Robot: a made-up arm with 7 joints. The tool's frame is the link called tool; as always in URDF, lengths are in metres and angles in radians. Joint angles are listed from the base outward. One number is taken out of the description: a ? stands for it. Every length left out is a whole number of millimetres.
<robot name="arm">
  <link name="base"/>
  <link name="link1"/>
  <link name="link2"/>
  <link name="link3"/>
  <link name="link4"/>
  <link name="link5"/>
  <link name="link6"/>
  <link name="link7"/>
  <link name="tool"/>
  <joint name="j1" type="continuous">
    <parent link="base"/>
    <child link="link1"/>
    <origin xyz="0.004 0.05 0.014" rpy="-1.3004 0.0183 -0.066"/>
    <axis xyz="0 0 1"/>
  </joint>
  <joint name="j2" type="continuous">
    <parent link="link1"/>
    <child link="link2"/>
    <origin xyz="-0.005 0.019 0" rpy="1.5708 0 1.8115"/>
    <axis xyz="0 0 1"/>
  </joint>
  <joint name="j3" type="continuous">
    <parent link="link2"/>
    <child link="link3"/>
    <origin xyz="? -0.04 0" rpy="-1.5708 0 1.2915"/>
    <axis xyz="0 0 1"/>
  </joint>
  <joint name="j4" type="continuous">
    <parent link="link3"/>
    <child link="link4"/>
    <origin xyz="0.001 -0.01 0" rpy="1.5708 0 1.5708"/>
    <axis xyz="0 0 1"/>
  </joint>
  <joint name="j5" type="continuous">
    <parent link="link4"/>
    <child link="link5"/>
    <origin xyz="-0.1 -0.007 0" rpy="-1.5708 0 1.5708"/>
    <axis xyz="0 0 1"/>
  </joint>
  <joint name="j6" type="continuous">
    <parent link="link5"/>
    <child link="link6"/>
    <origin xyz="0 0 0" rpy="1.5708 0 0"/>
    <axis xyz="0 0 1"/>
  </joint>
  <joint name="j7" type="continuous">
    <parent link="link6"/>
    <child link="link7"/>
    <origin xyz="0 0.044 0" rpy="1.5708 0 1.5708"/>
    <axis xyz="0 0 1"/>
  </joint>
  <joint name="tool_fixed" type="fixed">
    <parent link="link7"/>
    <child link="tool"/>
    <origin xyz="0 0 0" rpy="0 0 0"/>
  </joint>
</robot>
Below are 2 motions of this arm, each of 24 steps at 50 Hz.
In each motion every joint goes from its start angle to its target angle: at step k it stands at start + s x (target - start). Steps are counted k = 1, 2, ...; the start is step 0. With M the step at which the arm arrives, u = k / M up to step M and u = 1 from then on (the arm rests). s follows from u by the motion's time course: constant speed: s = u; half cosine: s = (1 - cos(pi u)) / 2; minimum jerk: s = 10 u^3 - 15 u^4 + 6 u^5.
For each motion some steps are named. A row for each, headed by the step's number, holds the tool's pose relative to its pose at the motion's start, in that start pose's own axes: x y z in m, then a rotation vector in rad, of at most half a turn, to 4 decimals.
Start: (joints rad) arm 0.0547 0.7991 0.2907 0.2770 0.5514 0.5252 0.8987
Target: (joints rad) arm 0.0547 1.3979 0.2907 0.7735 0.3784 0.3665 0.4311
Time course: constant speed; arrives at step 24
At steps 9, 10, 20, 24:
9: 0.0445 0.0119 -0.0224 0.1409 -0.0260 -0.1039
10: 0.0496 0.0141 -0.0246 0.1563 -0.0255 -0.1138
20: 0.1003 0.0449 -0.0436 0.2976 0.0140 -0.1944
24: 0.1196 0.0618 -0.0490 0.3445 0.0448 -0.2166

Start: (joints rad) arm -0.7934 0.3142 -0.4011 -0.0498 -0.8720 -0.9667 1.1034
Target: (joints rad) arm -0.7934 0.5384 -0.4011 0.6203 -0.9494 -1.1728 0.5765
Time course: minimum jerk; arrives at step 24
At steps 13, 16, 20, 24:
13: 0.0389 0.0390 0.0087 0.3130 -0.1934 -0.1832
16: 0.0525 0.0527 0.0186 0.4400 -0.2563 -0.2517
20: 0.0629 0.0632 0.0291 0.5495 -0.3038 -0.3075
24: 0.0649 0.0652 0.0315 0.5724 -0.3129 -0.3188

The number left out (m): 0.167
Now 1 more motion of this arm.
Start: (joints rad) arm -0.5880 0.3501 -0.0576 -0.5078 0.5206 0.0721 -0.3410
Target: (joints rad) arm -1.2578 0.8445 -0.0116 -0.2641 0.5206 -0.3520 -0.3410
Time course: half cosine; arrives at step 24
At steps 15, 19, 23, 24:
15: 0.0486 0.0827 0.0178 0.5468 -0.3708 0.0934
19: 0.0556 0.1103 0.0304 0.7139 -0.4509 0.1355
23: 0.0574 0.1238 0.0374 0.7947 -0.4841 0.1580
24: 0.0574 0.1243 0.0378 0.7982 -0.4854 0.1590

